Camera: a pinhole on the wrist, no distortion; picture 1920 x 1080 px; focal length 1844.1 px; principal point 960.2 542.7 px. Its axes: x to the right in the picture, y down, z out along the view. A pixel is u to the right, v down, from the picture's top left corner.
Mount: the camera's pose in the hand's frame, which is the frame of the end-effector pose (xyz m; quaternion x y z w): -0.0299 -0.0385 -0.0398 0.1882 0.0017 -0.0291 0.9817
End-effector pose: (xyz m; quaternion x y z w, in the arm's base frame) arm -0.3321 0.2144 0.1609 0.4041 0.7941 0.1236 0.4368
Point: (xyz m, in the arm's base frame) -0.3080 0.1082 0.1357
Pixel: 164 590
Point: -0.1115 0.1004 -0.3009
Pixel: 1504 671
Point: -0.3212 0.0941 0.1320
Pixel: 108 221
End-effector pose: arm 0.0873 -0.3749 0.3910 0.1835 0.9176 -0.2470 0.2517
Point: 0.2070 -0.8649 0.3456
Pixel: 427 19
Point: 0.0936 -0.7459 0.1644
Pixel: 1268 513
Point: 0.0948 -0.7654 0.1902
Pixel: 1194 403
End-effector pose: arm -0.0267 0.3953 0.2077 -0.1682 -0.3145 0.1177 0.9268
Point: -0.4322 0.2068 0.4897
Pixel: 270 450
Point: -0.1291 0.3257 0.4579
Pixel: 1375 558
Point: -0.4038 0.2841 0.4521
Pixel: 276 719
